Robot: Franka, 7 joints.
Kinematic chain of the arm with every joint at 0, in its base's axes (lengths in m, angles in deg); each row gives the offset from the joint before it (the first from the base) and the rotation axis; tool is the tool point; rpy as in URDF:
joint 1: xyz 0 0 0.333 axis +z
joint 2: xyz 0 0 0 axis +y
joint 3: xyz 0 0 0.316 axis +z
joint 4: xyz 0.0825 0 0 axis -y
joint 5: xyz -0.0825 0 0.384 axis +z
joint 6: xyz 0 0 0 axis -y
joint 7: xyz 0.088 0 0 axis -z
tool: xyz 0 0 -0.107 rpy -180 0 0
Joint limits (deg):
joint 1: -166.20..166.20
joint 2: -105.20..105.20
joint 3: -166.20..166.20
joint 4: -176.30..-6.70
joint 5: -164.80..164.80
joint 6: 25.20..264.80
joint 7: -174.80..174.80
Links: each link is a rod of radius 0.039 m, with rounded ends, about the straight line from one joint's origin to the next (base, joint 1, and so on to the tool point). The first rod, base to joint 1, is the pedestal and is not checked.
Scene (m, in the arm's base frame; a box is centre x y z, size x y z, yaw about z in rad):
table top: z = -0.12
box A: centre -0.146 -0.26 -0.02 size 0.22 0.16 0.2 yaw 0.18
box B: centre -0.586 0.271 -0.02 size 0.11 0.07 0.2 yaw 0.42
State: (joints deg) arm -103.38 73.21 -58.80 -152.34 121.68 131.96 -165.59
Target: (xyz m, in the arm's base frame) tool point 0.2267 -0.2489 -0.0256
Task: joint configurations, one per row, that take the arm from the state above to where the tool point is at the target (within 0.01 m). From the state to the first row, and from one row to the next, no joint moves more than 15 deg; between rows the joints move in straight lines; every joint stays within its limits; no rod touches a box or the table.
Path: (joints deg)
1: -103.53 59.49 -60.50 -138.04 128.87 135.49 -159.18
2: -103.69 45.77 -62.21 -123.74 136.05 139.02 -152.76
3: -103.84 32.05 -63.91 -109.44 143.24 142.56 -146.35
4: -103.99 18.33 -65.62 -95.14 150.43 146.09 -139.93
5: -104.14 4.61 -67.32 -80.84 157.61 149.62 -133.52
6: -104.30 -9.11 -69.03 -66.54 164.80 153.15 -127.10
7: -96.36 2.13 -54.21 -81.45 155.51 145.26 -134.80
8: -88.42 13.36 -39.39 -96.35 146.22 137.36 -142.50
9: -80.48 24.60 -24.58 -111.26 136.93 129.47 -150.19
10: -72.54 35.84 -9.76 -126.17 127.64 121.57 -157.89
11: -64.60 47.07 5.06 -141.08 118.35 113.68 -165.59

